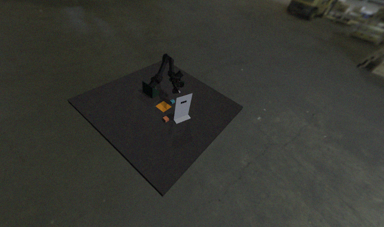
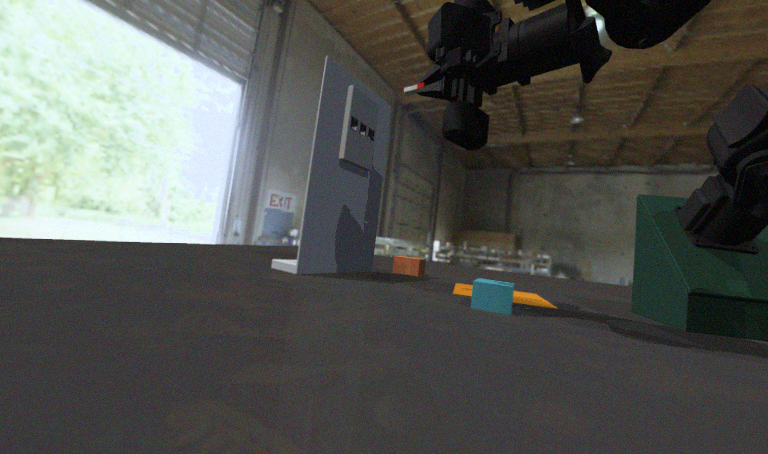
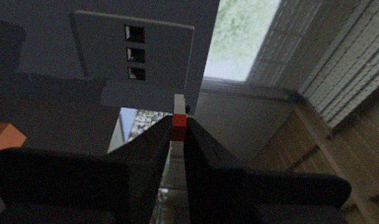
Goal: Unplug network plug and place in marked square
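Right now my gripper tip is 260 mm above the teal block, 120 mm past it and 70 mm to the right of it. Round my gripper tip: network plug: 10 mm ahead; then upright panel: 140 mm below, 100 mm ahead, 30 mm to the right; then orange-brown block: 260 mm below, 160 mm to the right, 20 mm ahead.
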